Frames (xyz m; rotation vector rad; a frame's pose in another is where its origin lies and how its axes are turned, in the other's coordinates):
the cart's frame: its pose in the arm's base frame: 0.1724 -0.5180 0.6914 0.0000 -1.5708 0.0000
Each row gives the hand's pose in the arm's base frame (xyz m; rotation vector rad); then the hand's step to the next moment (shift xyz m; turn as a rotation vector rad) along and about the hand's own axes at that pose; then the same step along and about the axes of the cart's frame.
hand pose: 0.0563 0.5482 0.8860 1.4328 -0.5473 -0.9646
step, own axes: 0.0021 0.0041 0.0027 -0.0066 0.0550 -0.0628
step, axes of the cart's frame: 0.0038 -0.0038 0.0002 0.0476 0.0342 -0.0598
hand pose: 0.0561 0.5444 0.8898 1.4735 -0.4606 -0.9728
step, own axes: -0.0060 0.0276 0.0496 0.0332 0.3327 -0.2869
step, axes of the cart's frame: 0.0332 -0.0305 0.0350 0.2763 0.0933 -0.3302
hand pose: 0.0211 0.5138 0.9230 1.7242 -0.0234 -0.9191
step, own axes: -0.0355 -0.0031 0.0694 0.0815 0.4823 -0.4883
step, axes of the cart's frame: 0.0124 -0.0391 0.0664 0.3870 0.1789 -0.5440
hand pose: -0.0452 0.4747 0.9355 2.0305 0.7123 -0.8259
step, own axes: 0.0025 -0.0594 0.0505 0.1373 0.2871 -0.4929
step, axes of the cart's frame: -0.0528 -0.0116 0.0563 0.2553 0.2929 -0.4396
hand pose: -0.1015 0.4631 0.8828 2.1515 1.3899 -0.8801
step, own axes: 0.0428 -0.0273 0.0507 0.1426 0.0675 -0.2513
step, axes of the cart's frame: -0.0665 0.0055 0.0263 0.0776 0.2278 -0.1735
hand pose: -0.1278 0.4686 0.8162 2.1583 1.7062 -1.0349
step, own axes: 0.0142 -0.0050 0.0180 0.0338 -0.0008 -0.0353
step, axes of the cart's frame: -0.0209 0.0026 0.0104 0.0049 0.0459 -0.0162
